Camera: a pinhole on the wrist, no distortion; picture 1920 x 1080 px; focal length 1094.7 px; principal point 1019.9 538.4 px. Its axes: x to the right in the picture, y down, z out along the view. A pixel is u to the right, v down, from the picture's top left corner.
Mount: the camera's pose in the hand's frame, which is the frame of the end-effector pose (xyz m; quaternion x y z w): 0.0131 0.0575 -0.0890 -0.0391 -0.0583 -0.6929 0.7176
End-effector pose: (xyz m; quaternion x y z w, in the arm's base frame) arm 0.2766 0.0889 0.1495 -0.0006 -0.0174 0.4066 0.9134
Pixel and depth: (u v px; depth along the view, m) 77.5 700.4 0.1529
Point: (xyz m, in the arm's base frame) 0.1374 0.2485 0.1919
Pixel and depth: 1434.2 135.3 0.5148
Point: 0.1919 -0.1024 0.5874
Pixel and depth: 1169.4 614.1 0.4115
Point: 0.2429 0.1475 0.4763
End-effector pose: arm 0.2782 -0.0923 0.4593 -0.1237 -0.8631 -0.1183 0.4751
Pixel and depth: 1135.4 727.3 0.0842
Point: 0.2880 -0.0338 0.4883
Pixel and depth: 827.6 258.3 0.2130
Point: 0.2519 0.0545 0.3683
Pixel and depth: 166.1 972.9 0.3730
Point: 0.1436 0.3788 0.4865
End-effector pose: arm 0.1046 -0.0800 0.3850 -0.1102 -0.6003 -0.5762 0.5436
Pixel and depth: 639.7 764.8 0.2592
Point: 0.1404 0.0767 0.5739
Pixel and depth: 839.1 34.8 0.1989
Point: 0.1706 0.0797 0.4095
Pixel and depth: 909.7 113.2 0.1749
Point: 0.1589 0.0449 0.4134
